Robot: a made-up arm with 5 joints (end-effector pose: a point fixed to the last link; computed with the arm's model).
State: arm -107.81 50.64 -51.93 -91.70 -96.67
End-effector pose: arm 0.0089 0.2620 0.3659 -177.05 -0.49 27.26
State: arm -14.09 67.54 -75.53 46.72 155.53
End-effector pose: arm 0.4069 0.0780 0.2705 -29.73 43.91 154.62
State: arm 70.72 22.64 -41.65 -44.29 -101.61
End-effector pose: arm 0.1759 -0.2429 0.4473 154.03 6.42 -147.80
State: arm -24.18 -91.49 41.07 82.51 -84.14
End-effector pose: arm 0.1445 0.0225 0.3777 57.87 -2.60 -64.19
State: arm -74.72 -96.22 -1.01 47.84 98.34
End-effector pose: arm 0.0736 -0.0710 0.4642 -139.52 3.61 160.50
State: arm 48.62 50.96 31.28 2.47 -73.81
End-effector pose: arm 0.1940 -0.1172 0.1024 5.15 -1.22 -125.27
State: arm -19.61 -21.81 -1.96 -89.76 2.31
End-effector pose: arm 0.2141 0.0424 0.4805 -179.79 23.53 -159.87
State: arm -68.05 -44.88 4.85 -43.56 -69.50
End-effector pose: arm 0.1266 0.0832 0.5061 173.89 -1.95 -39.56
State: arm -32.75 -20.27 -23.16 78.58 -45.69
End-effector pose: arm 0.2300 0.0876 0.4474 46.76 -32.82 -30.24
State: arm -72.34 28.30 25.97 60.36 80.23
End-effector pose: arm 0.1452 0.1638 0.1713 24.11 5.20 150.89
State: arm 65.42 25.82 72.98 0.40 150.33
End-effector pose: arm 0.1199 -0.0635 0.1387 4.97 -7.75 81.78
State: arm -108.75 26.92 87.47 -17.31 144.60
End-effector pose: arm 0.0826 0.0309 0.1475 4.39 -5.56 -109.65
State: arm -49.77 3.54 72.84 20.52 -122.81
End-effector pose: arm 0.1537 0.0714 0.1633 -5.62 -4.01 -75.63
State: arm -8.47 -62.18 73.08 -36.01 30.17
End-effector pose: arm 0.2344 0.0202 0.3294 -135.54 -53.52 137.80
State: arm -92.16 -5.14 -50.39 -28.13 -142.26
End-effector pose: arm 0.0881 0.1303 0.5470 176.36 5.19 57.04
